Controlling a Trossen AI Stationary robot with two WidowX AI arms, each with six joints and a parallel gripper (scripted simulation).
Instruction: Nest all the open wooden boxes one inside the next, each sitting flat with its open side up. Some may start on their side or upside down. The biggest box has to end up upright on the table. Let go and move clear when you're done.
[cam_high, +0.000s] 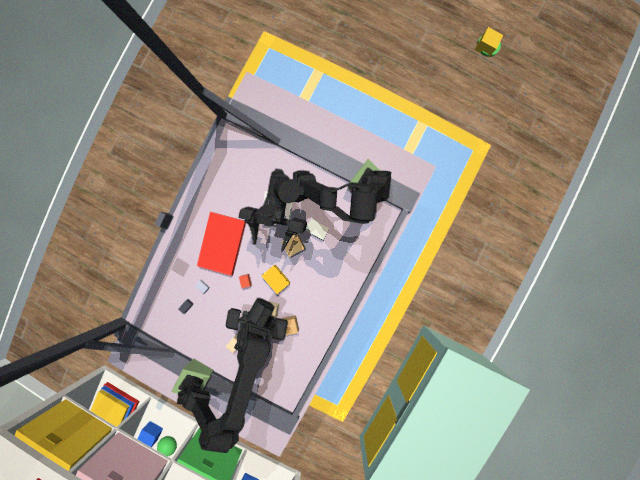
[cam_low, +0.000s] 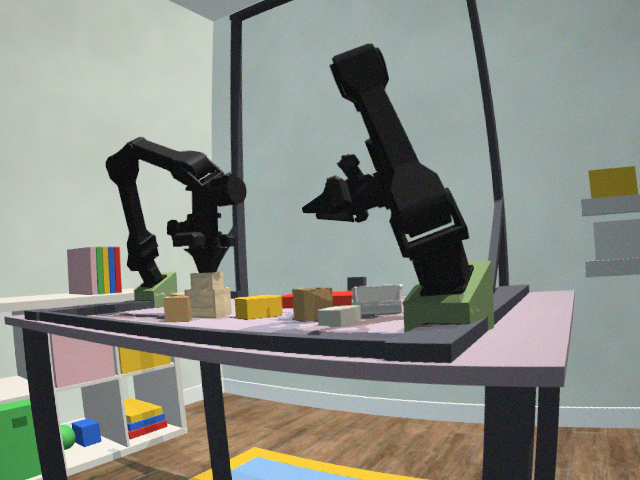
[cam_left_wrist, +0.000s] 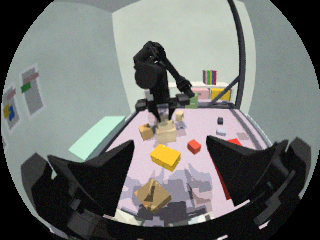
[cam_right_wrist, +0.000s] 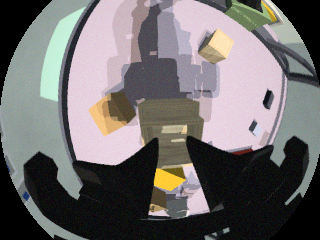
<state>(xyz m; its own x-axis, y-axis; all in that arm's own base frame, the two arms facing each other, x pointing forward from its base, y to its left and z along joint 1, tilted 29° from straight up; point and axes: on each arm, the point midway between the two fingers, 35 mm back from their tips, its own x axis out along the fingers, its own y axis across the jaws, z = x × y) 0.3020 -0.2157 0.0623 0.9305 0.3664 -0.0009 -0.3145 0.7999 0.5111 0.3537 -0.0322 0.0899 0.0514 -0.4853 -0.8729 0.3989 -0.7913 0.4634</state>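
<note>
My right hand is 90 mm short of the tan box, 90 mm above it and 20 mm to the right of it. Also, from my right hand: pale block: 340 mm to the left, 100 mm below, 60 mm behind; flat red slab: 280 mm behind, 100 mm below, 80 mm to the left; red cube: 130 mm behind, 100 mm below, 40 mm to the left.
</note>
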